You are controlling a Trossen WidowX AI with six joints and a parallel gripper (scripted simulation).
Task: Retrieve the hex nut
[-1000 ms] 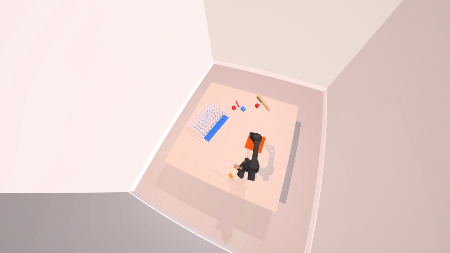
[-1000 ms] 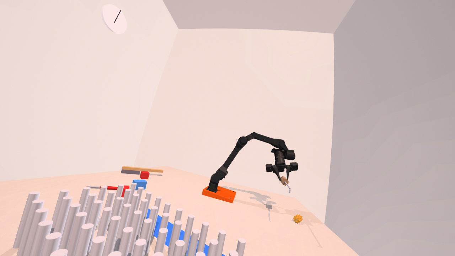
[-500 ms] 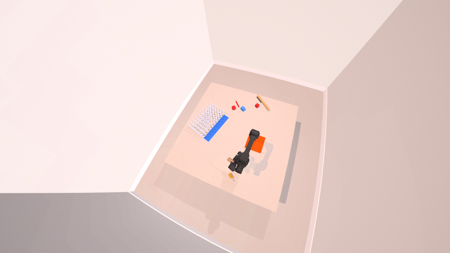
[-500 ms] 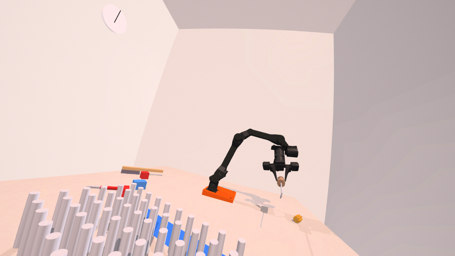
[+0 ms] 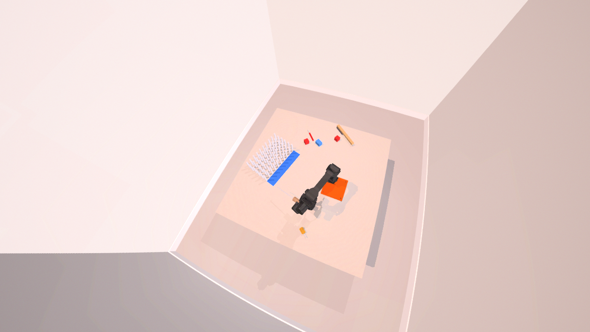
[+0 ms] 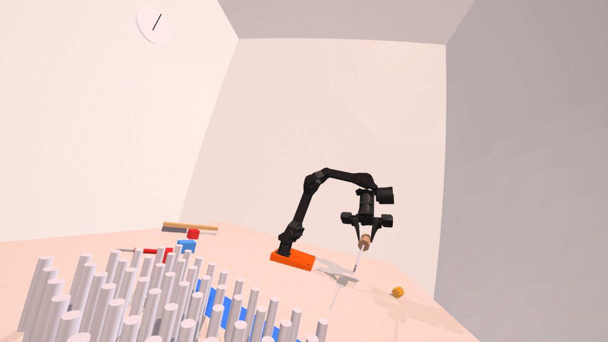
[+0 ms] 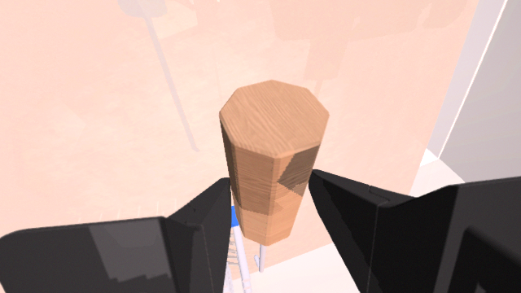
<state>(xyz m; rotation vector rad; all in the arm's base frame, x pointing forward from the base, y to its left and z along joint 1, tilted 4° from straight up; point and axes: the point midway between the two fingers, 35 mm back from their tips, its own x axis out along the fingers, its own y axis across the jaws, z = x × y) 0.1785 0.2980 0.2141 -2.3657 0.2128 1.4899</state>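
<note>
My gripper tip is now 10 cm short of the hook tool, 3 cm to the left of it and 2 cm above it. From my gripper tip the other things lie so: blue block 3 cm ahead, 66 cm to the right, 17 cm below; then blue taped strip 26 cm ahead, 30 cm to the right, 19 cm below; then orange toothed piece 10 cm behind, 18 cm to the left, 17 cm below.
</note>
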